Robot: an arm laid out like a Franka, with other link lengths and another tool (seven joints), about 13 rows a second.
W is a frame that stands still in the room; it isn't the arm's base.
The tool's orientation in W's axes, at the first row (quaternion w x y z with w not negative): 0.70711, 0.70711, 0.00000, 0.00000
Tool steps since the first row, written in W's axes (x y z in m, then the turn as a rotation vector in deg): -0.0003, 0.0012, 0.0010, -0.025, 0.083, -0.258; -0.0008, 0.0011, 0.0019, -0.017, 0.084, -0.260; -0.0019, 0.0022, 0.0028, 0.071, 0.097, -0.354; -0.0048, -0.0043, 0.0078, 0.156, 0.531, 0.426; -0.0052, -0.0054, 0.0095, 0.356, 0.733, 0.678; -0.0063, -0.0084, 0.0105, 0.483, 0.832, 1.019; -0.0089, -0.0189, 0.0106, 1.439, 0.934, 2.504; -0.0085, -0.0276, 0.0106, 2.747, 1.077, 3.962; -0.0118, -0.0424, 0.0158, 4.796, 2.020, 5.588; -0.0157, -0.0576, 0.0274, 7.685, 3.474, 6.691
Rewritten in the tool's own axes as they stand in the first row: -0.0003, 0.0010, -0.0012, -0.025, -0.258, -0.083; -0.0008, 0.0019, -0.0011, -0.017, -0.260, -0.084; -0.0019, 0.0028, -0.0022, 0.071, -0.354, -0.097; -0.0048, 0.0078, 0.0043, 0.156, 0.426, -0.531; -0.0052, 0.0095, 0.0054, 0.356, 0.678, -0.733; -0.0063, 0.0105, 0.0084, 0.483, 1.019, -0.832; -0.0089, 0.0106, 0.0189, 1.439, 2.504, -0.934; -0.0085, 0.0106, 0.0276, 2.747, 3.962, -1.077; -0.0118, 0.0158, 0.0424, 4.796, 5.588, -2.020; -0.0157, 0.0274, 0.0576, 7.685, 6.691, -3.474
